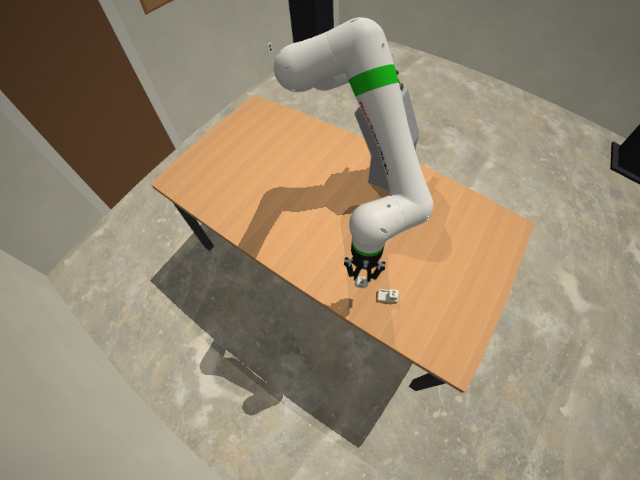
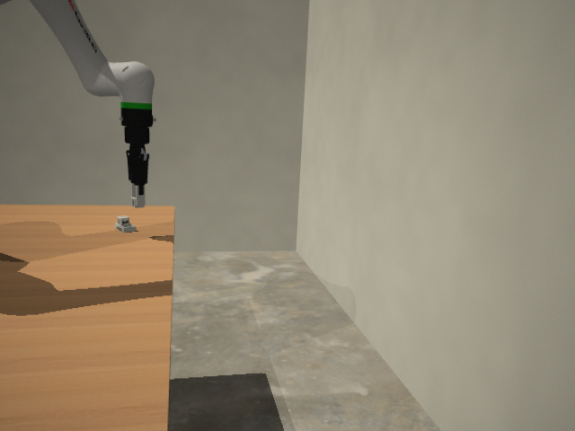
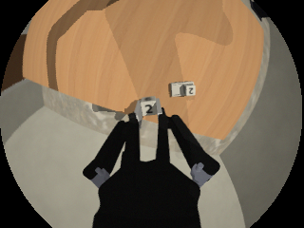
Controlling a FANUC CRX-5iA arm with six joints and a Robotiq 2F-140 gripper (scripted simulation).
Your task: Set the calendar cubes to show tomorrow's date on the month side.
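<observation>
Right now the calendar tray is 5 cm behind my hand, 10 cm to the left of it and 13 cm below it. Also, from my hand: white date cube 3 cm below.
</observation>
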